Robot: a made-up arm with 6 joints. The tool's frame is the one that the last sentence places.
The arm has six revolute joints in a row. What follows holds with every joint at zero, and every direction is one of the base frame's. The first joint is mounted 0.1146 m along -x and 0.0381 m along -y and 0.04 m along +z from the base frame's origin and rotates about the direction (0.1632, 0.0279, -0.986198). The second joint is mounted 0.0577 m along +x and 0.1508 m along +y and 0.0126 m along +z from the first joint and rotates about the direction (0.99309, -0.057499, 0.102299). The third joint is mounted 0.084 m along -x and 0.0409 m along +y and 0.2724 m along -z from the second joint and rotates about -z. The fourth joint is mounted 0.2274 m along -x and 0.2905 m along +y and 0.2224 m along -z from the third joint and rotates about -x. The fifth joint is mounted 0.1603 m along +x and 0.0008 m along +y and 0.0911 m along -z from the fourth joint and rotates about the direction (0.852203, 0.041, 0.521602). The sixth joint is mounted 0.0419 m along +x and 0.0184 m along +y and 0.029 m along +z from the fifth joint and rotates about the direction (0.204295, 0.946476, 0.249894). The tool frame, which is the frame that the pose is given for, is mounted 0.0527 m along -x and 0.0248 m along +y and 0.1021 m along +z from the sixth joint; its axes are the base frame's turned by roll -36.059, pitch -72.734 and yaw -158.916 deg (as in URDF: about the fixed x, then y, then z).
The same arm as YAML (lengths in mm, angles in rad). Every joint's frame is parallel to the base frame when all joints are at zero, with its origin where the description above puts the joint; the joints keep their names.
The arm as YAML. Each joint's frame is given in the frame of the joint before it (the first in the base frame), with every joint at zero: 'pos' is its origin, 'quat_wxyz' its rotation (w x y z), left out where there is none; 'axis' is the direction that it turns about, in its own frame. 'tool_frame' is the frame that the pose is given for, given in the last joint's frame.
length_unit: mm
angle_unit: rad
joints:
  - joint: joint 1
    pos: [-114.6, -38.1, 40.0]
    axis: [0.1632, 0.0279, -0.986198]
  - joint: joint 2
    pos: [57.7, 150.8, 12.6]
    axis: [0.99309, -0.057499, 0.102299]
  - joint: joint 3
    pos: [-84.0, 40.9, -272.4]
    axis: [0.0, 0.0, -1.0]
  - joint: joint 4
    pos: [-227.4, 290.5, -222.4]
    axis: [-1.0, 0.0, 0.0]
  - joint: joint 5
    pos: [160.3, 0.8, -91.1]
    axis: [0.852203, 0.041, 0.521602]
  - joint: joint 6
    pos: [41.9, 18.4, 29.0]
    axis: [0.204295, 0.946476, 0.249894]
tool_frame:
  pos: [-52.7, 24.8, 102.1]
  quat_wxyz: [0.040337, 0.59992, -0.141861, 0.786349]

